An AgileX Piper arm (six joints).
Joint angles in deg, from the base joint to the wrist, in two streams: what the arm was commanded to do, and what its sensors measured. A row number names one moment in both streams.
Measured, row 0:
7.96 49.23 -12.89 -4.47 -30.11 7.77
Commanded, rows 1 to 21:
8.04 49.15 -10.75 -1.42 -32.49 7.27
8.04 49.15 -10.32 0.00 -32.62 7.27
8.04 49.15 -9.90 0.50 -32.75 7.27
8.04 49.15 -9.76 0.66 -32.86 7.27
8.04 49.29 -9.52 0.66 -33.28 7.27
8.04 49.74 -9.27 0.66 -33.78 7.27
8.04 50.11 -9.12 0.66 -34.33 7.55
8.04 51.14 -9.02 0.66 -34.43 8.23
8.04 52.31 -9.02 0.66 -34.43 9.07
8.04 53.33 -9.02 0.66 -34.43 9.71
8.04 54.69 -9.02 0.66 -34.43 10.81
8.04 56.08 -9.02 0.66 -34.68 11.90
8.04 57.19 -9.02 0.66 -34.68 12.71
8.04 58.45 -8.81 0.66 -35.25 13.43
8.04 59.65 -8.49 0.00 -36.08 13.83
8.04 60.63 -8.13 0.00 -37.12 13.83
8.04 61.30 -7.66 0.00 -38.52 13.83
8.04 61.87 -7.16 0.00 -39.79 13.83
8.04 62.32 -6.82 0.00 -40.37 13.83
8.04 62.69 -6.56 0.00 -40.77 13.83
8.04 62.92 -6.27 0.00 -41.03 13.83
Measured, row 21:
7.96 62.20 -7.10 0.31 -38.75 13.63
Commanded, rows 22 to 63:
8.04 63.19 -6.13 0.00 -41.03 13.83
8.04 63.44 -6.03 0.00 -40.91 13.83
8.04 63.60 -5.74 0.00 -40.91 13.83
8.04 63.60 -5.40 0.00 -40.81 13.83
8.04 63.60 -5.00 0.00 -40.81 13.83
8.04 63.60 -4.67 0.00 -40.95 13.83
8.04 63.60 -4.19 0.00 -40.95 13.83
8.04 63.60 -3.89 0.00 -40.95 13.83
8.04 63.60 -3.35 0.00 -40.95 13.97
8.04 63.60 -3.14 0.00 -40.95 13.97
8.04 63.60 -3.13 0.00 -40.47 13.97
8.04 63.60 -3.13 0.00 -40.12 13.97
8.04 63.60 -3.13 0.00 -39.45 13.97
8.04 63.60 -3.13 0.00 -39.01 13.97
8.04 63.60 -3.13 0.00 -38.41 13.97
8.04 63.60 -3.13 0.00 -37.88 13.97
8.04 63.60 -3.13 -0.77 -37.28 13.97
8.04 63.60 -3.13 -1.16 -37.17 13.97
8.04 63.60 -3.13 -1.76 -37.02 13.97
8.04 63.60 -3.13 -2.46 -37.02 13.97
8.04 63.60 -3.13 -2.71 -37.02 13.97
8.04 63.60 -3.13 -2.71 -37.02 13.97
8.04 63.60 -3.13 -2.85 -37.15 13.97
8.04 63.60 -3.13 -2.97 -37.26 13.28
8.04 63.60 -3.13 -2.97 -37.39 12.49
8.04 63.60 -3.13 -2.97 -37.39 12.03
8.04 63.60 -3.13 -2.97 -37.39 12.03
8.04 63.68 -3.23 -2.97 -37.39 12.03
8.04 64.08 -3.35 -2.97 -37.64 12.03
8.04 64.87 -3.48 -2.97 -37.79 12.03
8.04 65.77 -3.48 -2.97 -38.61 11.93
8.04 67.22 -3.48 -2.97 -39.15 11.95
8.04 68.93 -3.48 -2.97 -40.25 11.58
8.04 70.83 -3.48 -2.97 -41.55 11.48
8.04 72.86 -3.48 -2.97 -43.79 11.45
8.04 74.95 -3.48 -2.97 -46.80 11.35
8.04 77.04 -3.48 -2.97 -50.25 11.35
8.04 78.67 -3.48 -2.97 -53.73 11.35
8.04 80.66 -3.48 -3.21 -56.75 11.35
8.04 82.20 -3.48 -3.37 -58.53 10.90
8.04 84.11 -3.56 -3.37 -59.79 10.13
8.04 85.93 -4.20 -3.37 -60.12 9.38
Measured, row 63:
7.96 81.99 -3.60 -2.64 -55.09 11.28
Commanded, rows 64 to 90:
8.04 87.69 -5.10 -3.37 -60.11 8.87
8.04 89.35 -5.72 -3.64 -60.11 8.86
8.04 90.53 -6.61 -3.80 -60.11 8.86
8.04 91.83 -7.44 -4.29 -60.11 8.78
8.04 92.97 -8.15 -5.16 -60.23 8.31
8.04 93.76 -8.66 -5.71 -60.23 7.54
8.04 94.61 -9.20 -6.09 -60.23 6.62
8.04 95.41 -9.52 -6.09 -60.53 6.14
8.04 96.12 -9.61 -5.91 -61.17 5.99
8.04 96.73 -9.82 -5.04 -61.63 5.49
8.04 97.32 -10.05 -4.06 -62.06 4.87
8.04 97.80 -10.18 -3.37 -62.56 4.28
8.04 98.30 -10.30 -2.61 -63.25 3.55
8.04 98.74 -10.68 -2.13 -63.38 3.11
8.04 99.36 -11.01 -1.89 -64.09 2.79
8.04 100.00 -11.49 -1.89 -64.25 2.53
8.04 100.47 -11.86 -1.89 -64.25 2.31
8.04 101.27 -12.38 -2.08 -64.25 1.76
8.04 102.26 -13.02 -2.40 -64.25 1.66
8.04 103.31 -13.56 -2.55 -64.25 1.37
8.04 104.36 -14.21 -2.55 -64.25 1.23
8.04 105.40 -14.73 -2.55 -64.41 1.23
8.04 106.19 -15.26 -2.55 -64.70 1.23
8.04 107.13 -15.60 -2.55 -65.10 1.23
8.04 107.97 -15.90 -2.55 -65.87 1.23
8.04 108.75 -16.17 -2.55 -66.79 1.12
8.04 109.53 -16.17 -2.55 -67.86 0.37
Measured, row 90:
7.96 107.71 -15.59 -2.51 -65.00 1.61
